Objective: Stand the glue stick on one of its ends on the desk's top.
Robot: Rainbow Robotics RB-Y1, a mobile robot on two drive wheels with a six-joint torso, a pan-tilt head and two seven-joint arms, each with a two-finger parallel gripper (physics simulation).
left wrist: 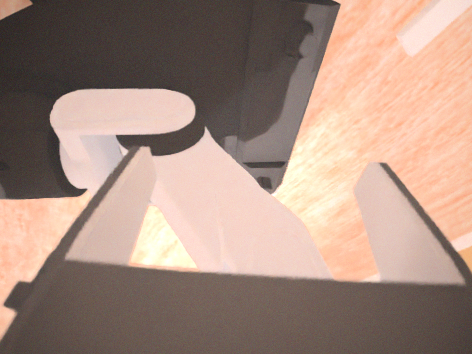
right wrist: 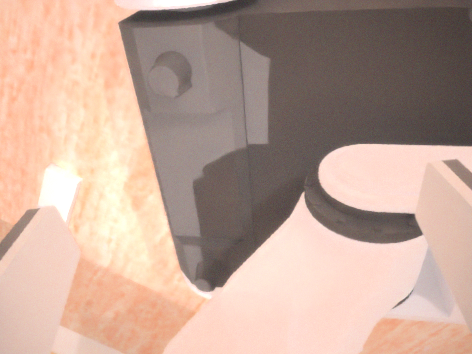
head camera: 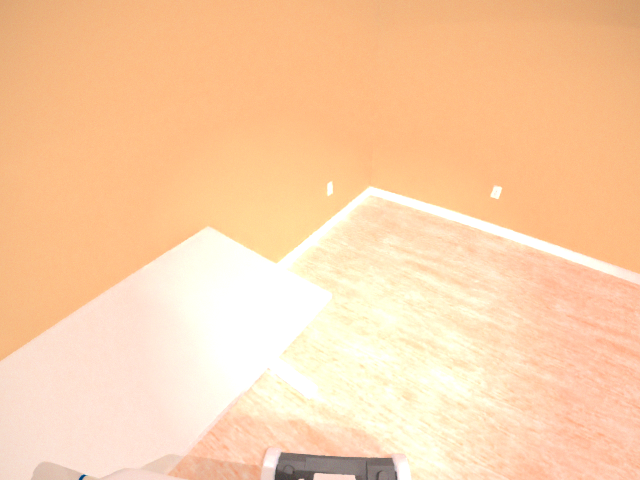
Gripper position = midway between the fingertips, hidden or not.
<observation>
I see my left gripper (left wrist: pixel 257 168) and a white desk (head camera: pixel 139 375).
The white desk also shows in the right wrist view (right wrist: pixel 60 188).
</observation>
